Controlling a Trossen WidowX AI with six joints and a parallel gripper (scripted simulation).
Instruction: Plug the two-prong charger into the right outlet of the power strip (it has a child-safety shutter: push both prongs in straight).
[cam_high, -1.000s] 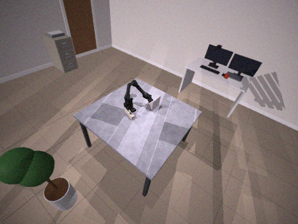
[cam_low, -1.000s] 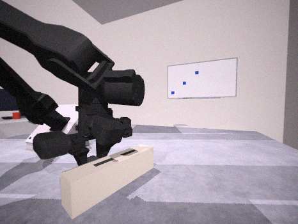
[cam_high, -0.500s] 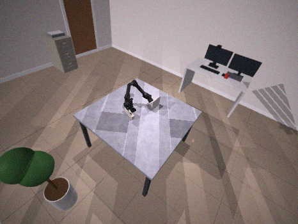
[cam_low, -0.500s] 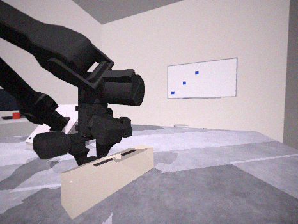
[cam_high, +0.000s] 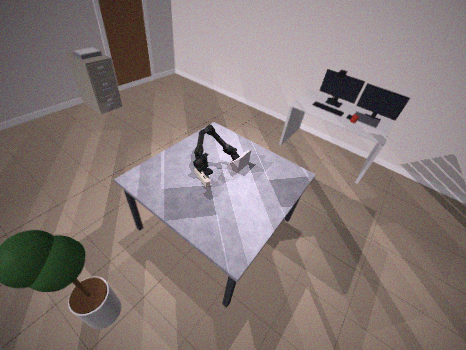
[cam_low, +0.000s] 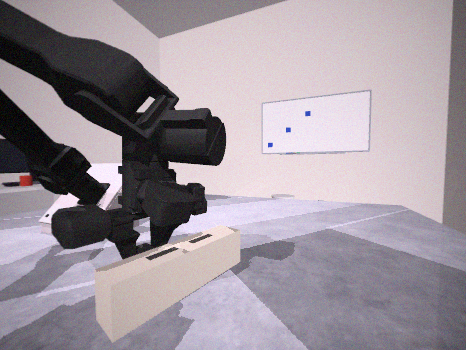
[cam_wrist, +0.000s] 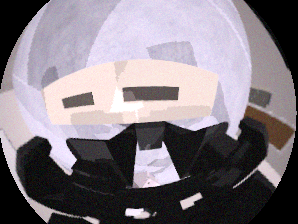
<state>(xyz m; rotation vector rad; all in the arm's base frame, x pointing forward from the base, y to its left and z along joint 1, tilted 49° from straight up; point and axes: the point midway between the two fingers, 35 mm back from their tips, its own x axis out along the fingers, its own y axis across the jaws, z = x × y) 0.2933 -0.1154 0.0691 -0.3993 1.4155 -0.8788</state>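
The two-prong charger is 20 mm ahead of my gripper tip and 10 mm above it.
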